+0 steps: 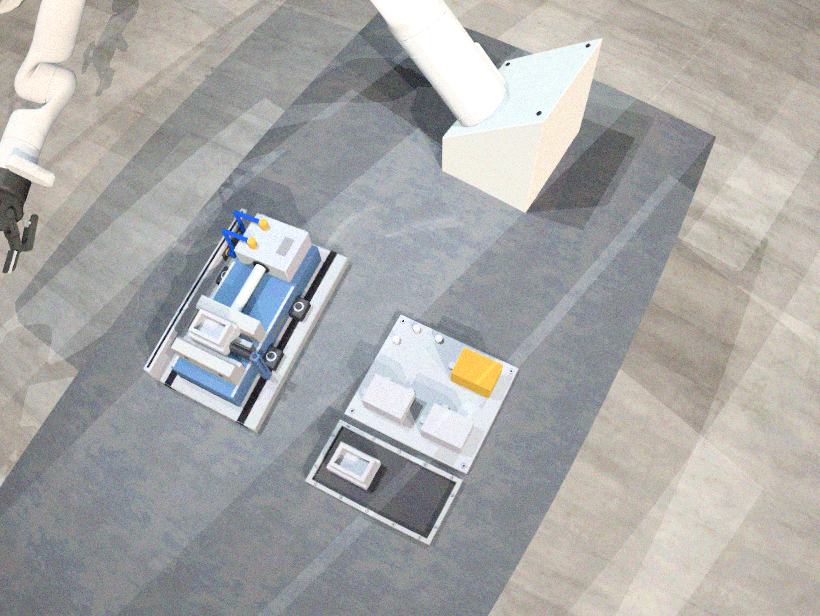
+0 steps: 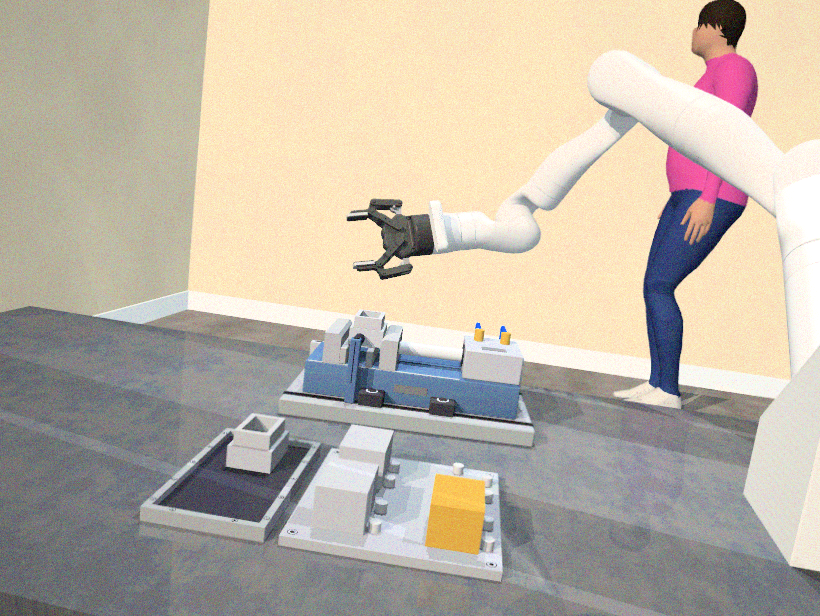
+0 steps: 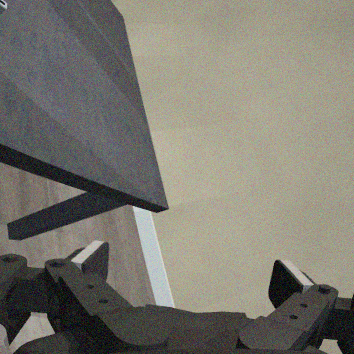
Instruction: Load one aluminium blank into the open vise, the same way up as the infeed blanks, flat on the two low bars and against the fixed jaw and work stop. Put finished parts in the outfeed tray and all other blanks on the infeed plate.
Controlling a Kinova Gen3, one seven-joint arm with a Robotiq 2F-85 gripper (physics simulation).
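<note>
My gripper (image 1: pixel 19 257) (image 2: pixel 354 240) (image 3: pixel 190 270) is open and empty, high up and clear of the vise. The vise (image 1: pixel 271 295) (image 2: pixel 464 397) holds a light grey part (image 1: pixel 213 329) (image 2: pixel 368 331) between its fixed jaw (image 2: pixel 336 341) and moving jaw (image 2: pixel 390 350); its open pocket faces up. Whether both jaws touch it is unclear; the low bars are hidden. Another pocketed part (image 1: pixel 353 466) (image 2: pixel 257 444) stands pocket up in the outfeed tray (image 1: pixel 367 511) (image 2: pixel 202 523). Two grey blanks, one left (image 1: pixel 389 397) and one right (image 1: pixel 446 425), stand with closed tops on the infeed plate (image 1: pixel 424 371) (image 2: pixel 397 553).
An orange block (image 1: pixel 475 372) (image 2: pixel 456 513) stands on the infeed plate beside short pins. The vise's work stop arm (image 2: pixel 354 371) rises beside the jaws. A grey housing (image 2: pixel 491 361) with yellow caps tops the vise's other end. A person (image 2: pixel 712 132) stands behind the table. My arm's base (image 1: pixel 490 155) is on the table.
</note>
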